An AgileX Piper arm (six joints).
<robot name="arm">
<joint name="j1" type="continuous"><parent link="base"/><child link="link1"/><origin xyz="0 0 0.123" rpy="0 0 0"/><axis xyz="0 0 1"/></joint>
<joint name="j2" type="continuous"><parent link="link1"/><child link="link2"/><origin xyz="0 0 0" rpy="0 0 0"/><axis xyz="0 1 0"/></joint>
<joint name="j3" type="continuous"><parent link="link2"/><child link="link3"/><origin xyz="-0.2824 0 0.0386" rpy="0 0 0"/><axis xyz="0 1 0"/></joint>
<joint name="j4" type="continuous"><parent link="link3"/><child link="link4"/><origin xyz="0.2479 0 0.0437" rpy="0 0 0"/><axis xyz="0.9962 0 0.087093"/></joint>
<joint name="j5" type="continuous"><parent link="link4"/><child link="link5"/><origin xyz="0 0 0" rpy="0 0 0"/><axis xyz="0 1 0"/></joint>
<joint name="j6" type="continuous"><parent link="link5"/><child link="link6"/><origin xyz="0.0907 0 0.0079" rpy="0 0 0"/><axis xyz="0.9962 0 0.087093"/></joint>
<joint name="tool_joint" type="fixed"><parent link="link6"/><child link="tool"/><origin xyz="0 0 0" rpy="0 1.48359 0"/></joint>
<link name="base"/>
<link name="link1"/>
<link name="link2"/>
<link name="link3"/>
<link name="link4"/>
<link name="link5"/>
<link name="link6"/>
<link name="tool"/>
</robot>
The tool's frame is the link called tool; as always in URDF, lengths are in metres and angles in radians. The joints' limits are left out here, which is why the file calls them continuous.
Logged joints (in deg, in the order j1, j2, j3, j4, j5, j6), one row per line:
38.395, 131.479, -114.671, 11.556, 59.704, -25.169
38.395, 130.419, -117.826, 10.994, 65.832, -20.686
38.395, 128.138, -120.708, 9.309, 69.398, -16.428
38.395, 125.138, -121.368, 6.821, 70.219, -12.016
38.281, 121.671, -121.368, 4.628, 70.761, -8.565
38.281, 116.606, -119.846, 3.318, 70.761, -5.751
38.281, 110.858, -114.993, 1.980, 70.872, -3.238
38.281, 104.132, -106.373, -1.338, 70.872, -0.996
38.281, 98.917, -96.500, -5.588, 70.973, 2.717
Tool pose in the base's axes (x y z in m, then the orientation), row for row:
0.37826, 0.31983, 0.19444, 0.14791, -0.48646, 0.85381, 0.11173
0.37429, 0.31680, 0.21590, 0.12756, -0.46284, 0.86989, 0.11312
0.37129, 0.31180, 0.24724, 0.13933, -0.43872, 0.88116, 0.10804
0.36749, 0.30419, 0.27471, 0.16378, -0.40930, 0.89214, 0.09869
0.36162, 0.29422, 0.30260, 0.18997, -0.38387, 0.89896, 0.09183
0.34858, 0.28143, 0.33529, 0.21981, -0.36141, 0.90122, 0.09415
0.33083, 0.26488, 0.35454, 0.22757, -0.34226, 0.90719, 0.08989
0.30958, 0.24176, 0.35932, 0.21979, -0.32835, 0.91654, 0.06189
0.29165, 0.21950, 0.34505, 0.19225, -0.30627, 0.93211, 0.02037
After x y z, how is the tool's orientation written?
As a quaternion, w x y z.
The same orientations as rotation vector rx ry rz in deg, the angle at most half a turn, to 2 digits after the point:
-80.17, 140.71, 18.41
-77.16, 145.01, 18.86
-72.65, 145.92, 17.89
-66.86, 145.73, 16.12
-61.81, 144.76, 14.79
-57.28, 142.83, 14.92
-54.02, 143.18, 14.19
-52.04, 145.26, 9.81
-49.26, 149.91, 3.28

